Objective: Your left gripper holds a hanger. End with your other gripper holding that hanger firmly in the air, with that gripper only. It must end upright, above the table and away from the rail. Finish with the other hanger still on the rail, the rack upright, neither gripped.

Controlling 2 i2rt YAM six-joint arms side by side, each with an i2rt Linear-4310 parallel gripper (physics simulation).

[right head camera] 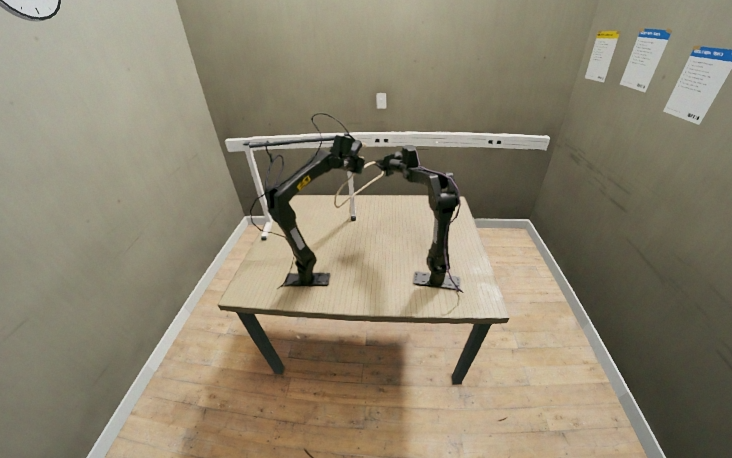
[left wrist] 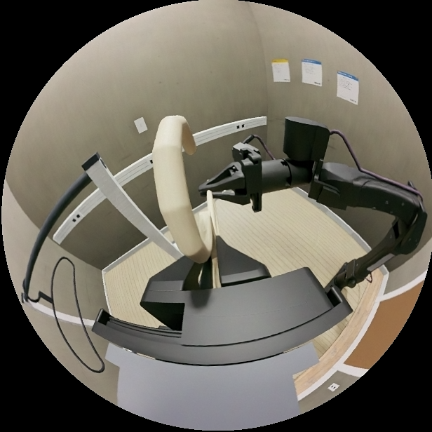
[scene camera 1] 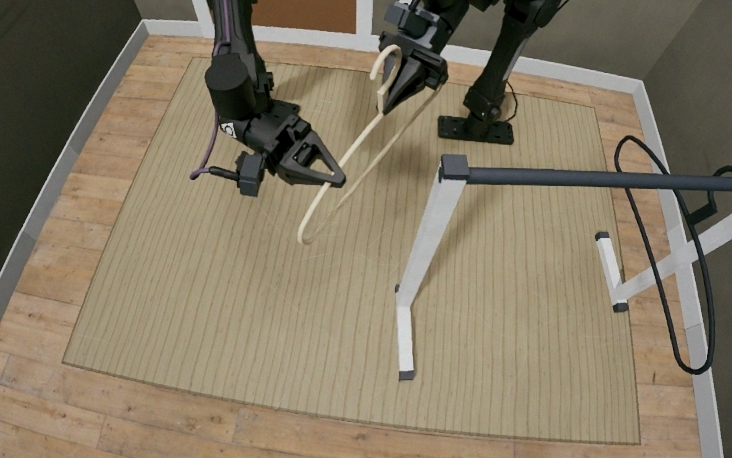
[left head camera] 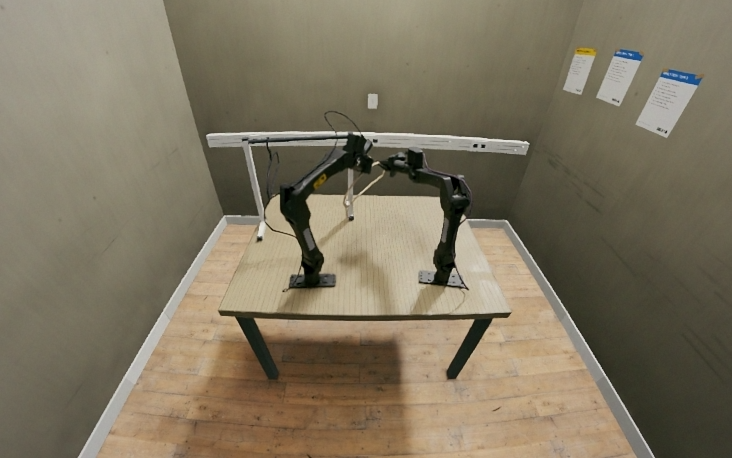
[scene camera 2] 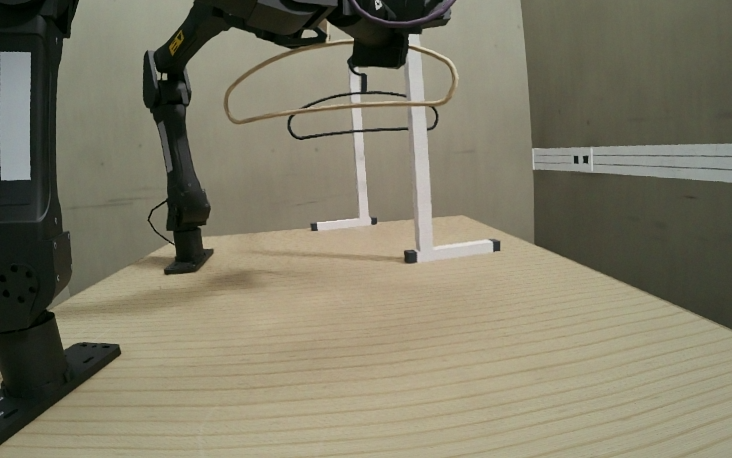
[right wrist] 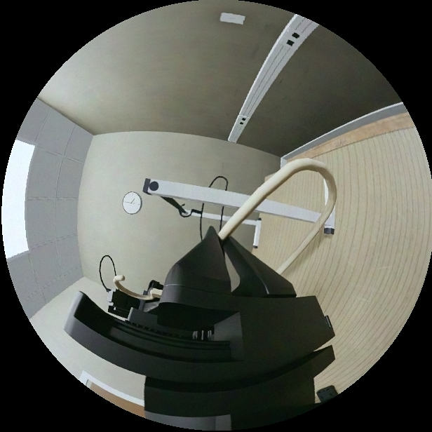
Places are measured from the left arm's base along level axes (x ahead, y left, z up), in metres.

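Pixels of known places: left gripper, between the fingertips: (right head camera: 363, 165) (scene camera 1: 380, 112) (left head camera: 369, 165) (scene camera 2: 327, 39); right gripper, between the fingertips: (right head camera: 372, 161) (scene camera 1: 343, 182) (left head camera: 375, 161) (scene camera 2: 400, 47); left arm's base, origin of its link: (right head camera: 307, 280) (scene camera 1: 475, 131) (left head camera: 312, 281) (scene camera 2: 191, 262); right arm's base, origin of its link: (right head camera: 436, 281) (scene camera 1: 261, 109) (left head camera: 441, 279) (scene camera 2: 42, 391).
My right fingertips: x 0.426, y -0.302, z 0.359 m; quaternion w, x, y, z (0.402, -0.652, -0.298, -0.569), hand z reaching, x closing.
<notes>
For each thing: its top centre in the pictures, then the offset to it from my right fingertips. Level surfaces: height alone.
- cream hanger, centre of its top: (scene camera 1: 390, 48) dx -0.113, dy +0.047, dz +0.135 m
- white rack, centre of its top: (scene camera 1: 658, 171) (scene camera 2: 373, 34) (left head camera: 298, 134) (right head camera: 295, 137) dx +0.030, dy +0.365, dz +0.129 m
- wooden table, height of its surface: dz -0.359 m
A cream hanger (scene camera 1: 362, 138) (scene camera 2: 323, 108) (left wrist: 170, 185) (right wrist: 305, 164) is upright in the air above the table, hook up, apart from the rail (scene camera 1: 539, 177). My left gripper (scene camera 1: 384, 110) is shut on it at the base of the hook. My right gripper (scene camera 1: 341, 180) (left wrist: 198, 191) (right wrist: 214, 232) is shut on its sloping shoulder bar, farther toward the rounded end. A black hanger (scene camera 1: 697, 371) (scene camera 2: 334, 132) (left wrist: 97, 370) hangs from the rail by its hook. The white rack (scene camera 1: 431, 232) (scene camera 2: 421, 178) (left wrist: 127, 205) stands upright on the table. Neither gripper touches the rack or black hanger.
The rack's near post stands beside the cream hanger, at the right of it in scene camera 1. The two arms meet above the wooden table (left head camera: 410, 302) (right head camera: 377, 302). A white wall rail (left head camera: 448, 143) (right head camera: 458, 139) runs behind the table.
</notes>
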